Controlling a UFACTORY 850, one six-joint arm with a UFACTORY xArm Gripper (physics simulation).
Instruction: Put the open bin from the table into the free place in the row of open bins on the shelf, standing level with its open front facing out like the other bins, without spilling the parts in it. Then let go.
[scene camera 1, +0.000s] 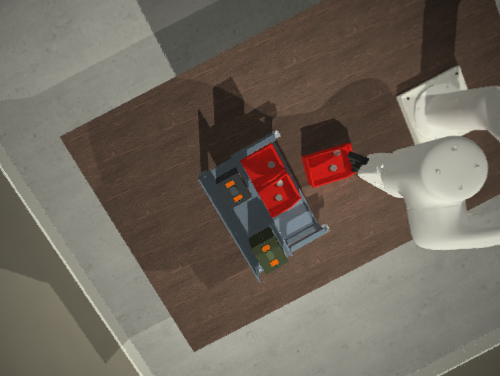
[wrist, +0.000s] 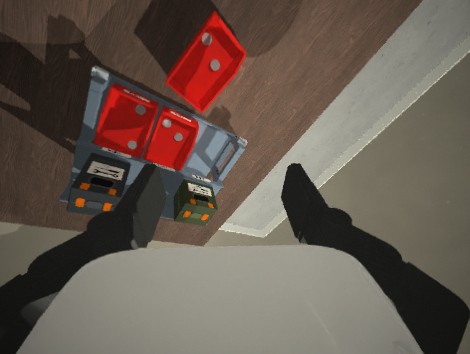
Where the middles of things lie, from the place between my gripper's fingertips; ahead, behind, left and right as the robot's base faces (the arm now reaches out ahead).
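Labels:
There's a dark grey case (wrist: 99, 186) that's a good way to the right of my hand, well ahead of it and well below it too. The olive-green case (scene camera 1: 265, 246) is a good way to the left of my hand, and that one's also far ahead of it and far below it.

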